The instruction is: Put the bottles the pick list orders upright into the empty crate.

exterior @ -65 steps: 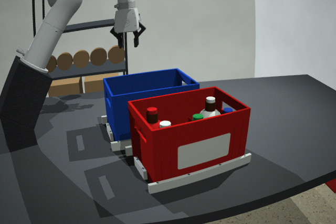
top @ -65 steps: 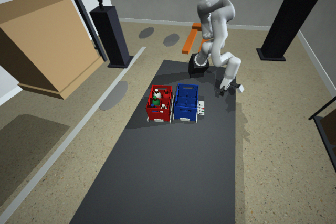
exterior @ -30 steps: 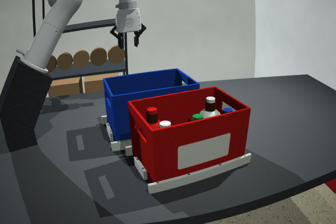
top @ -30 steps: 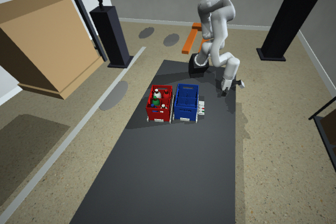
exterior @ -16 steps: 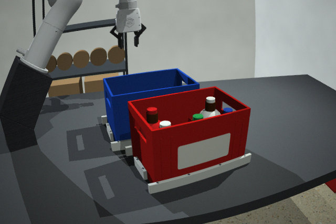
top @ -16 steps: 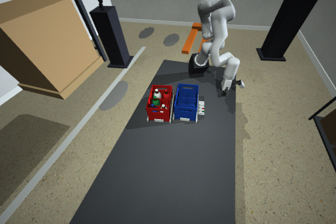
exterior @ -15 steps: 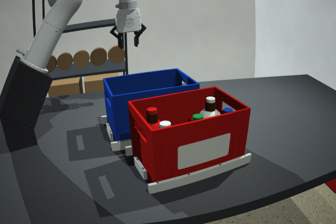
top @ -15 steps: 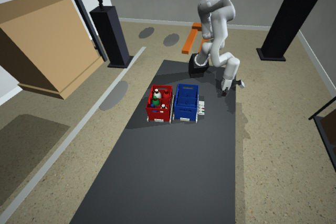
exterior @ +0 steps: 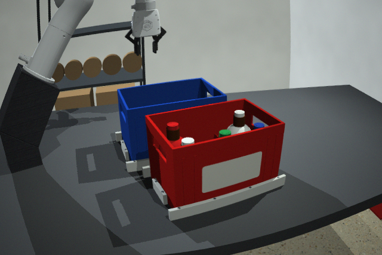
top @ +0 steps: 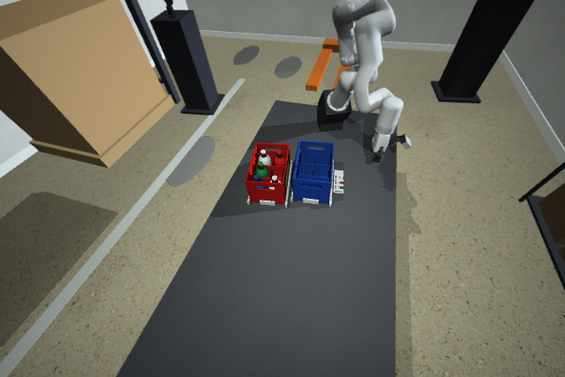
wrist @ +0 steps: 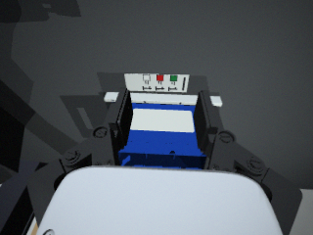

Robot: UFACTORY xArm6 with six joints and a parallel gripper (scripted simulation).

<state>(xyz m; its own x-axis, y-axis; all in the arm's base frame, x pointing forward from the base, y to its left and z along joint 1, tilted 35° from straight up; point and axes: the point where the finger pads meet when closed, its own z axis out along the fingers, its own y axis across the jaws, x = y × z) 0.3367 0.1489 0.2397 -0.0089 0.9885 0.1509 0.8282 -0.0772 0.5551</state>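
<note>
The green-capped bottle lies 550 mm to the right of my hand, 160 mm below it and 40 mm ahead of it. The rest, counted from my hand: red-capped bottle: 470 mm to the right, 160 mm below, 50 mm behind; then blue crate: 280 mm to the right, 170 mm below; then pick list: 250 mm below, 140 mm to the right, 20 mm behind.
</note>
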